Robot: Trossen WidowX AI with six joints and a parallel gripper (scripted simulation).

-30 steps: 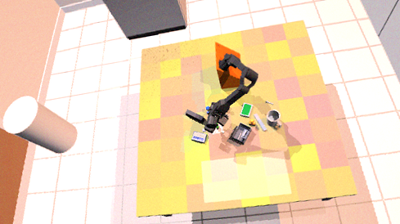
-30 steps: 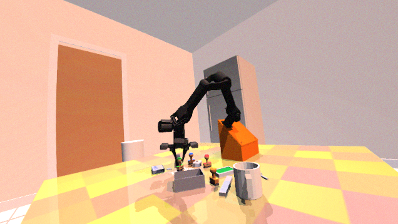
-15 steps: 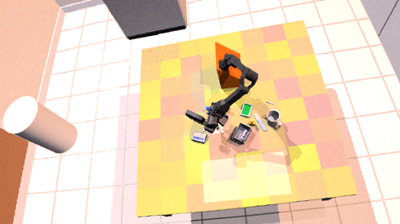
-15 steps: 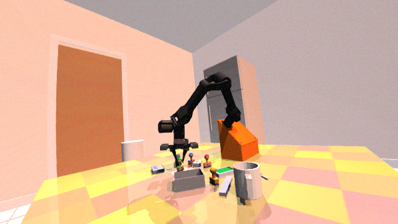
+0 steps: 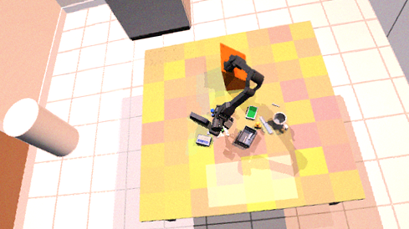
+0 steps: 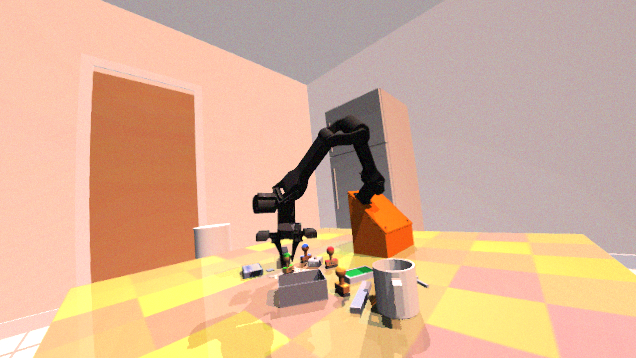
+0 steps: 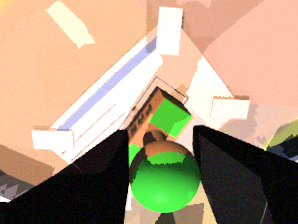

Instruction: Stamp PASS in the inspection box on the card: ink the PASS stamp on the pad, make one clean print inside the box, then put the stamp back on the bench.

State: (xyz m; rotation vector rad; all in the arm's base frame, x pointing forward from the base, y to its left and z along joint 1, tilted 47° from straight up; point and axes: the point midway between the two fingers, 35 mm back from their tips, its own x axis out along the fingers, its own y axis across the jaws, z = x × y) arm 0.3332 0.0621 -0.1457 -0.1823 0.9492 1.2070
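The green-knobbed PASS stamp lies 2 cm below my gripper tip, 1 cm to the right of it and 1 cm behind it. The rest, counted from my gripper tip: blue-white box 13 cm to the right, 6 cm ahead, 3 cm below; blue-knobbed stamp 12 cm behind, 6 cm to the right, 2 cm below; white card 4 cm below, 1 cm to the right, 1 cm behind.
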